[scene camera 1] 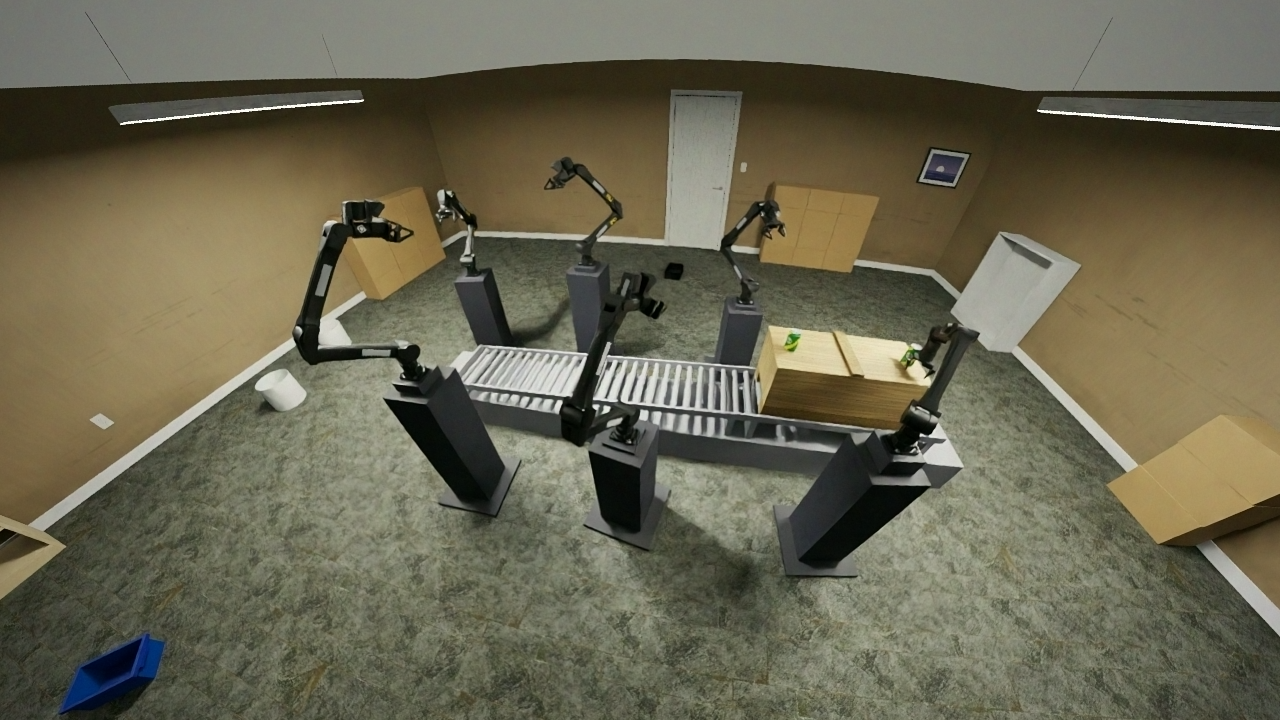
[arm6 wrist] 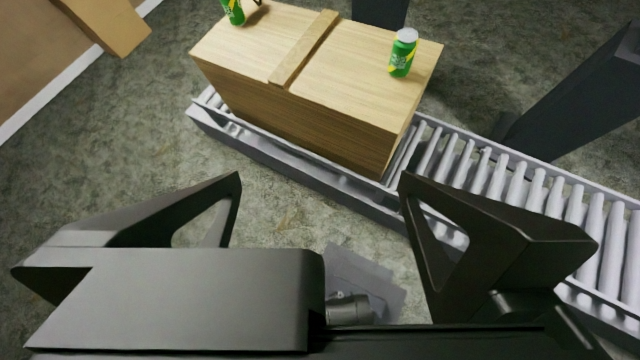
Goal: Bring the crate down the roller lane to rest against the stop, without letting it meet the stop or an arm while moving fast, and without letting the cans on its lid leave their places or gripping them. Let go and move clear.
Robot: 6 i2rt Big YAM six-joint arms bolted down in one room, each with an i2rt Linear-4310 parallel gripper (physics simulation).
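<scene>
The wooden crate (arm6 wrist: pixel 320 130) (scene camera 1: pixel 836 389) sits on the roller lane (arm6 wrist: pixel 500 180) (scene camera 1: pixel 675 385), at its right end in the scene view. A green can (arm6 wrist: pixel 402 52) (scene camera 1: pixel 792 341) stands upright on the lid near the end facing the bare rollers. A second green can (arm6 wrist: pixel 233 12) (scene camera 1: pixel 909 355) is near the other end. Arm6's gripper (arm6 wrist: pixel 320 175) is open and empty, apart from the crate in its wrist view. In the scene view, the front right arm's gripper (scene camera 1: pixel 935 344) is beside the second can; contact and finger state cannot be told. The stop cannot be made out.
In the scene view, the front middle arm (scene camera 1: pixel 590 367) leans over the lane. The front left arm (scene camera 1: pixel 317 282) stands near its left end. Three arms (scene camera 1: pixel 458 210) (scene camera 1: pixel 601 192) (scene camera 1: pixel 733 255) stand behind the lane. Cardboard boxes (scene camera 1: pixel 819 228) (scene camera 1: pixel 1203 479) stand near walls.
</scene>
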